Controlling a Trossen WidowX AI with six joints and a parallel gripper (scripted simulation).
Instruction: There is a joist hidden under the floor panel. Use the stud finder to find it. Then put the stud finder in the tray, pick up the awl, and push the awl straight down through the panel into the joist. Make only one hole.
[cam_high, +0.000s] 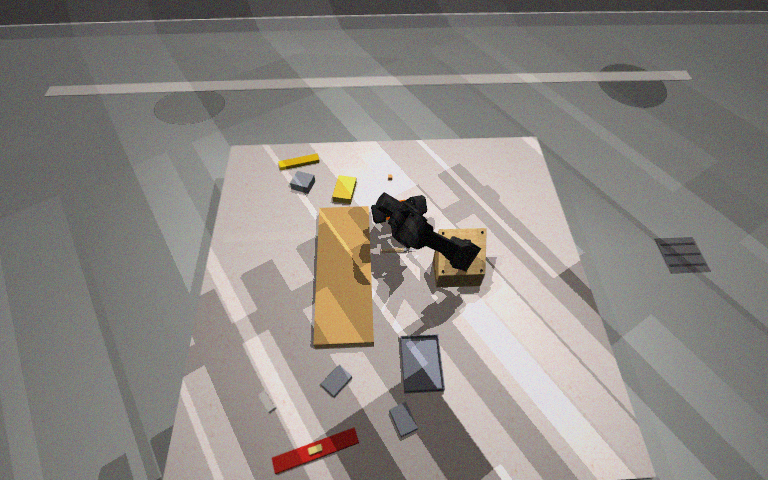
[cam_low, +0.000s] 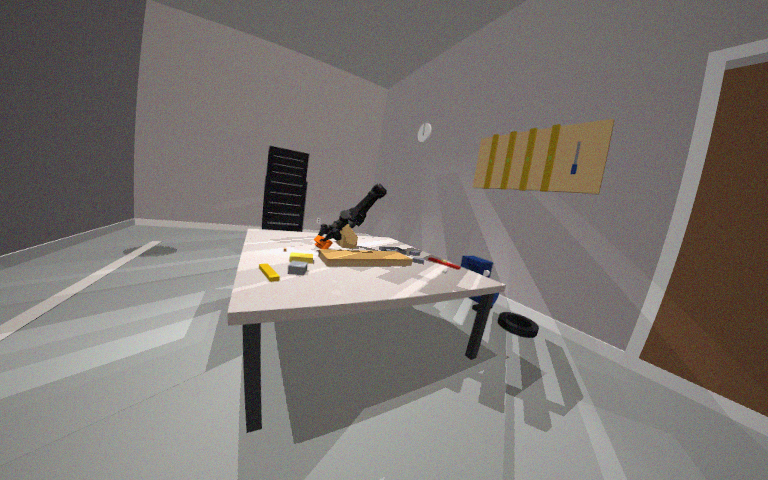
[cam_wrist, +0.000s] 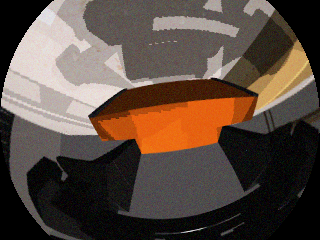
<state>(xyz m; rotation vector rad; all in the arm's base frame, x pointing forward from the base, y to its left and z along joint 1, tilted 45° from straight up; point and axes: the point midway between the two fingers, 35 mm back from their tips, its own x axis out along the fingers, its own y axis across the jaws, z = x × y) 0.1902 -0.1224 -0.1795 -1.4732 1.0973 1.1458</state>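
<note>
The stud finder lies 1 cm below my gripper tip and 1 cm ahead of it. Round my gripper tip: green square (3 cm ahead); grey block (34 cm ahead, 17 cm to the right, 6 cm below); awl (15 cm to the left, 7 cm below, 2 cm behind).
</note>
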